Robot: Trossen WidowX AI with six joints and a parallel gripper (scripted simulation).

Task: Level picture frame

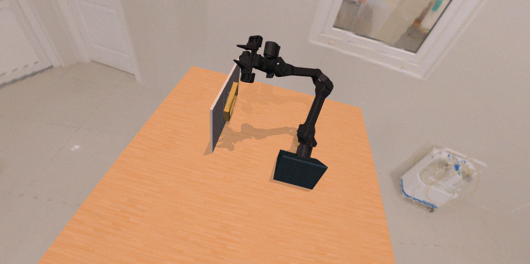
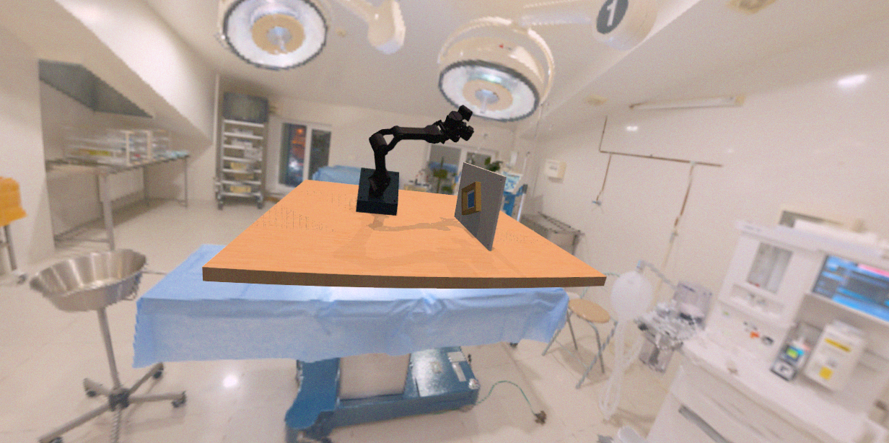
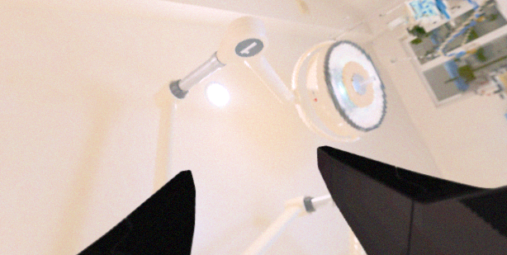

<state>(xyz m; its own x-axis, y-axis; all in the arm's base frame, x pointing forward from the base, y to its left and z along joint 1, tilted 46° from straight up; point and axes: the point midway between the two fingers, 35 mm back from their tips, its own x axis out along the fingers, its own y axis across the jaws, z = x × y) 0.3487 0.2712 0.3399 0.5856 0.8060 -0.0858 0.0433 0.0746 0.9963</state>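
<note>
My gripper tip is 37 cm above the picture frame, 13 cm to the left of it and 5 cm short of it. The rest, counted from my gripper tip: grey wall panel (37 cm below, 13 cm to the right, 6 cm ahead).
</note>
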